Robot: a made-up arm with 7 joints.
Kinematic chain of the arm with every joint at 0, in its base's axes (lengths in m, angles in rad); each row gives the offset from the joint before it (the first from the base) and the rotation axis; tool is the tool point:
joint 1: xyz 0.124 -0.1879 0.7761 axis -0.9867 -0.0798 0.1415
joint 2: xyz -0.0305 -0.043 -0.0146 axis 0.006 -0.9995 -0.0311
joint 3: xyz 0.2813 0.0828 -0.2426 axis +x
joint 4: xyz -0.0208 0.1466 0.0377 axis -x
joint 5: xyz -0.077 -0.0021 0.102 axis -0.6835 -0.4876 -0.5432
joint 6: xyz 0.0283 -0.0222 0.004 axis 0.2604 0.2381 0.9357
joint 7: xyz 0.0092 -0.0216 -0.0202 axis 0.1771 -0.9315 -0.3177
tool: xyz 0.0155 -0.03 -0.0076
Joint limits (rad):
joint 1: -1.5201..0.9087
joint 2: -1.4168..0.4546
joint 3: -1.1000..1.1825
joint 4: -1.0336..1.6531
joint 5: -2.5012..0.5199
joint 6: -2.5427..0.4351
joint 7: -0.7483..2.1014
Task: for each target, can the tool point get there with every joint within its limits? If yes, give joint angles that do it. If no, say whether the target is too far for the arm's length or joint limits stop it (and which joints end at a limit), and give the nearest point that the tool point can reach.
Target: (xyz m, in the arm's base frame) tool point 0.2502 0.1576 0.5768
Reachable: yes | joints -0.4189 -0.2983 -0.6031 1.1360 -0.4376 0.0659 1.8758
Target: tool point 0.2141 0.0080 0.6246
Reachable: yes | joints -0.2518 -0.4439 0.5463 1.0403 -1.7656 -0.7316 1.8870
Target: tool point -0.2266 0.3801 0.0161
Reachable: no: too far | nearest point -0.0857 0.1340 0.3457 | short by 0.435 m
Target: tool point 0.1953 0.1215 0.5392
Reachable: yes | joints -0.5944 -0.3803 -0.9205 -0.5308 -0.8005 -0.5011 -0.5257
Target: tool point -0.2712 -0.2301 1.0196
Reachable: no: joint limits stop it (at a limit: joint 1, joint 2, joint 4, joint 5, joint 7) | nearest point -0.2317 0.0546 1.0247 | short by 0.287 m
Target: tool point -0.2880 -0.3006 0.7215
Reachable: no: joint limits stop it (at a limit: joint 1, joint 2, joint 3, joint 4, joint 5, joint 7) | nearest point -0.2997 -0.3620 0.5679 | short by 0.166 m
